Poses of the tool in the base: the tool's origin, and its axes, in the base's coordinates. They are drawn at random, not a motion.
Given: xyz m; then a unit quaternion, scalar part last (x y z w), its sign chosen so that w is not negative.
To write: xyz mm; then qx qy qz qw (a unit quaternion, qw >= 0). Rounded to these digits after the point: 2 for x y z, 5 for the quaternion.
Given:
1: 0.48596 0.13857 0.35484 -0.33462 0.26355 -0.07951 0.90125
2: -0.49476 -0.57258 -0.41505 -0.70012 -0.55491 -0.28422 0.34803
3: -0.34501 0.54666 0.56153 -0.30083 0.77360 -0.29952 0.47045
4: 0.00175 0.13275 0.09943 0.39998 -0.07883 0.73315 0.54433
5: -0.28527 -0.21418 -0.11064 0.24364 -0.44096 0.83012 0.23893
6: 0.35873 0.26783 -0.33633 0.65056 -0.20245 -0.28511 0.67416
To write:
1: 485.96 138.57 354.84 -0.33462 0.26355 -0.07951 0.90125
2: -494.76 -572.58 -415.05 -0.70012 -0.55491 -0.28422 0.34803
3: -345.01 546.66 561.53 -0.30083 0.77360 -0.29952 0.47045
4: 1.75 132.75 99.43 0.39998 -0.07883 0.73315 0.54433
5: -285.27 -214.18 -110.64 0.24364 -0.44096 0.83012 0.23893
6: 358.73 267.83 -336.33 0.65056 -0.20245 -0.28511 0.67416
